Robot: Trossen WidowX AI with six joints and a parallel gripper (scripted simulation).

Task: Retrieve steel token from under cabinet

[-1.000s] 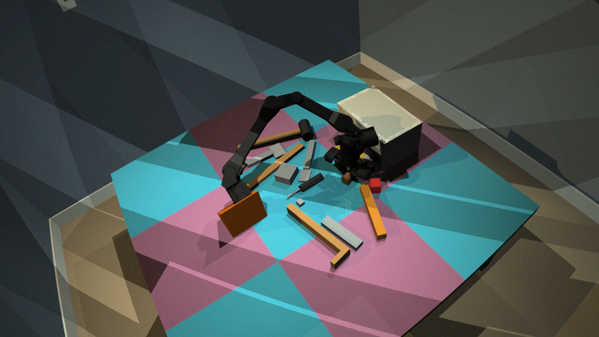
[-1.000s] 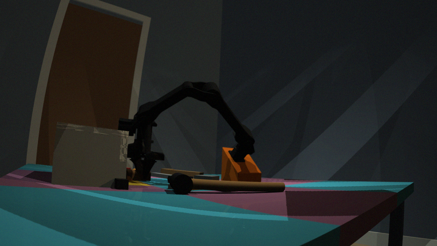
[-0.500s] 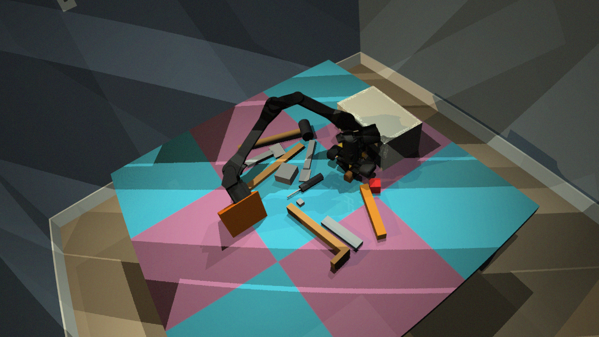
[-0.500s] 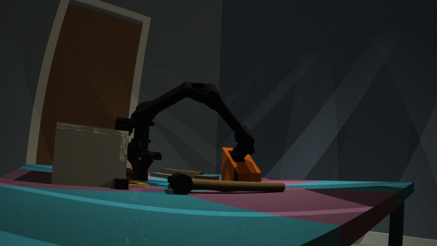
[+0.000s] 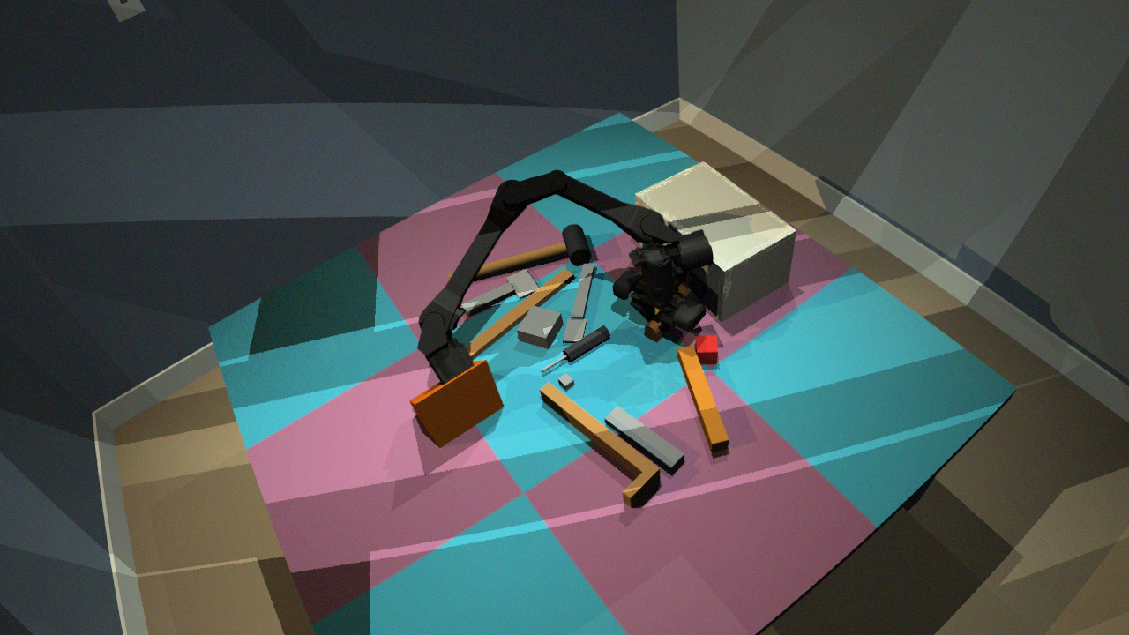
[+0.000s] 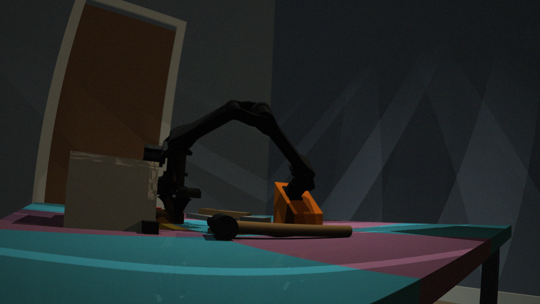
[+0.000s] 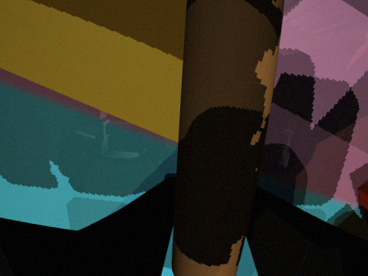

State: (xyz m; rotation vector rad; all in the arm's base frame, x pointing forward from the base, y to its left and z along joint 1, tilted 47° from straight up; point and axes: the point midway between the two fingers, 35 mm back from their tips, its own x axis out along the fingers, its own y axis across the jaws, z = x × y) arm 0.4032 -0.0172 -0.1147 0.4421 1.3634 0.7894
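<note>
Right now the small grey cube is 230 mm behind my gripper tip and 20 mm to the left of it. Round my gripper tip: orange bar: 190 mm to the right, 60 mm behind, 10 mm above; screwdriver: 180 mm behind, 70 mm to the left, 10 mm above; red cube: 110 mm to the right, 20 mm ahead, 10 mm above.
</note>
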